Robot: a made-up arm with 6 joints. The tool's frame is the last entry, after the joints. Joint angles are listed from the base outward.
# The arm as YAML. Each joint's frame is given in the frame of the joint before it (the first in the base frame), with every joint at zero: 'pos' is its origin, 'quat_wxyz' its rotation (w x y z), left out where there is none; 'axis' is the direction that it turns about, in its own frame. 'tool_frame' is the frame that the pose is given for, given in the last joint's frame.
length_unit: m
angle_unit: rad
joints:
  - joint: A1
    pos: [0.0, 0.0, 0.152]
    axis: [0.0, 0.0, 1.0]
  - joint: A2
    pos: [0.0, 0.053, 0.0]
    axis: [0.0, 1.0, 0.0]
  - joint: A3
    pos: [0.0, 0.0, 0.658]
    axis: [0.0, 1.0, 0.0]
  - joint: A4
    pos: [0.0, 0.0, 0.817]
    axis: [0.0, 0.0, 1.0]
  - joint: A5
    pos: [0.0, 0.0, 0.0]
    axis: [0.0, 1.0, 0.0]
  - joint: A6
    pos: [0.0, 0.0, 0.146]
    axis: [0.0, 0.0, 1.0]
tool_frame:
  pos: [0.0, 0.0, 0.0]
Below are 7 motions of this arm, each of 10 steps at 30 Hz.
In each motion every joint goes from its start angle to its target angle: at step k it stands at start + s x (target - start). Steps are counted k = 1, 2, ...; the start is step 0. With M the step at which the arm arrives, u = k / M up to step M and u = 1 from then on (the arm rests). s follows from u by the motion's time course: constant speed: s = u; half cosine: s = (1 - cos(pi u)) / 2; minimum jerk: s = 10 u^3 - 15 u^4 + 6 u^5.
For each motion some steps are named. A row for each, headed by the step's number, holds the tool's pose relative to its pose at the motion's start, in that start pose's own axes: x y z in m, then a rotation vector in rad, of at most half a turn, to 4 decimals.
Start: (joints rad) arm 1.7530 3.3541 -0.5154 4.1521 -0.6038 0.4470
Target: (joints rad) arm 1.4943 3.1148 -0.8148 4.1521 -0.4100 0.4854
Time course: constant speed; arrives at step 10
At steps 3, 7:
3: 0.0427 -0.1964 -0.0571 0.2006 0.0898 0.0060
7: 0.1135 -0.4297 -0.1918 0.4657 0.2236 0.0250

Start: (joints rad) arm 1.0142 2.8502 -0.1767 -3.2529 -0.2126 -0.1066
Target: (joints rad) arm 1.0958 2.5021 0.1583 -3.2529 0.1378 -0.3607
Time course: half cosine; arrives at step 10
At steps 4, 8, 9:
4: 0.1011 0.0005 -0.0103 -0.0109 0.1268 -0.1144
8: 0.2608 -0.0096 -0.0523 -0.0452 0.3316 -0.2953
9: 0.2805 -0.0118 -0.0598 -0.0510 0.3576 -0.3178

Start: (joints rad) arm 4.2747 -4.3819 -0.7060 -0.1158 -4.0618 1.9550
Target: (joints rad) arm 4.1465 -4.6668 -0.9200 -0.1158 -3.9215 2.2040
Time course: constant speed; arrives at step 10
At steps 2, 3, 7, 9, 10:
2: -0.0565 -0.0179 -0.0966 -0.0575 0.0392 0.0836
3: -0.0857 -0.0301 -0.1431 -0.0858 0.0594 0.1255
7: -0.2065 -0.1002 -0.3151 -0.1964 0.1440 0.2928
9: -0.2677 -0.1473 -0.3920 -0.2503 0.1887 0.3760
10: -0.2980 -0.1738 -0.4279 -0.2769 0.2116 0.4173

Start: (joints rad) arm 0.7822 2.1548 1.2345 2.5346 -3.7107 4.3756
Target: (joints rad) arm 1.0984 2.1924 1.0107 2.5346 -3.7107 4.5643
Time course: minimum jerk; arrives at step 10
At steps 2, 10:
2: 0.0062 -0.0064 0.0039 -0.0118 0.0148 0.0206
10: 0.1402 -0.0901 0.0680 -0.1909 0.2539 0.3723

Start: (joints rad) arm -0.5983 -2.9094 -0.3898 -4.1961 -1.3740 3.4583
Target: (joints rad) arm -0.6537 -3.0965 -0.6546 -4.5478 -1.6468 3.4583
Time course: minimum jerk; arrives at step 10
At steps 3, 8, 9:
3: -0.0345 -0.0706 -0.0372 0.0598 -0.0075 0.0565
8: -0.1153 -0.4266 -0.2147 0.3276 0.0221 0.3877
9: -0.1157 -0.4494 -0.2256 0.3430 0.0277 0.4117

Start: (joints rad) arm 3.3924 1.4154 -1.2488 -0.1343 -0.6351 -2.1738
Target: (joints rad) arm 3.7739 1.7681 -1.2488 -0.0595 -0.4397 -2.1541
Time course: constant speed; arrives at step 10
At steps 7, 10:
7: -0.2616 -0.1089 -0.2521 -0.3521 -0.1431 0.3302
10: -0.3646 -0.2099 -0.3566 -0.4841 -0.2253 0.4794

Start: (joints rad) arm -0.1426 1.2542 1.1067 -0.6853 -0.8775 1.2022
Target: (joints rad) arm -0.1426 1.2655 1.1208 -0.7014 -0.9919 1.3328
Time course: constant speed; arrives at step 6
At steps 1, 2, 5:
1: 0.0031 0.0006 -0.0017 -0.0161 -0.0020 0.0222
2: 0.0061 0.0013 -0.0035 -0.0323 -0.0036 0.0444
5: 0.0153 0.0032 -0.0090 -0.0810 -0.0065 0.1115

